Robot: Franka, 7 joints.
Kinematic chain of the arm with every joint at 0, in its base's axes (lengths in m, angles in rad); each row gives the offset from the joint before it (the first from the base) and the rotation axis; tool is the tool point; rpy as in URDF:
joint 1: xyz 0 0 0.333 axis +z
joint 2: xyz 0 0 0 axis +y
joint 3: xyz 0 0 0.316 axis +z
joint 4: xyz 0.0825 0 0 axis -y
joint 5: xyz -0.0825 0 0.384 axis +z
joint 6: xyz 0 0 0 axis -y
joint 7: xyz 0.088 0 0 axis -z
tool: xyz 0 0 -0.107 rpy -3.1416 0 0
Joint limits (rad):
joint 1: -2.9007..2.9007
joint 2: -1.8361..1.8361
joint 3: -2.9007..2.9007
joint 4: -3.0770..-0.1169
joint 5: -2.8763..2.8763
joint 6: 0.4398..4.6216
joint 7: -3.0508..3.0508
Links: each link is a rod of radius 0.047 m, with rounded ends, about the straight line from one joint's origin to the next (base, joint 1, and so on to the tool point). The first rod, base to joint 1, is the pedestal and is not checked.
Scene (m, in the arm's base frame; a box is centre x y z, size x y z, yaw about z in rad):
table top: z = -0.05
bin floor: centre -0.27 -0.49 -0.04 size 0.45 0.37 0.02 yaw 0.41
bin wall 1: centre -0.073 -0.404 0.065 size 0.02 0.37 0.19 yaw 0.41
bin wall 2: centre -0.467 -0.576 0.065 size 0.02 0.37 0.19 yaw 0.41
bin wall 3: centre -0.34 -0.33 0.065 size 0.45 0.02 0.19 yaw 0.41
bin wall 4: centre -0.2 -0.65 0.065 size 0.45 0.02 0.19 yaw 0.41
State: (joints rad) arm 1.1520 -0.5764 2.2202 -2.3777 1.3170 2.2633 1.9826
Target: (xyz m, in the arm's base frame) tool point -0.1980 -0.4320 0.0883
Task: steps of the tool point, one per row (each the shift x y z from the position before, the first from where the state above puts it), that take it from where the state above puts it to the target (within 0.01 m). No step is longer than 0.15 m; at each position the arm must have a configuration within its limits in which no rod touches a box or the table.
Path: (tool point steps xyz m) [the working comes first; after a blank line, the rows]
Joints at the target: 1.5614 -0.6115 2.6969 -2.2494 1.3369 2.1661 1.9826
Straight joint move there: touches bin wall 3.

1: -0.0494 -0.1121 0.0348
2: -0.0177 -0.1184 0.0472
3: 0.0129 -0.1147 0.0578
4: 0.0401 -0.1025 0.0665
5: 0.0822 -0.0009 -0.1029
6: 0.0944 0.0331 -0.0938
7: 0.0950 0.0709 -0.0736

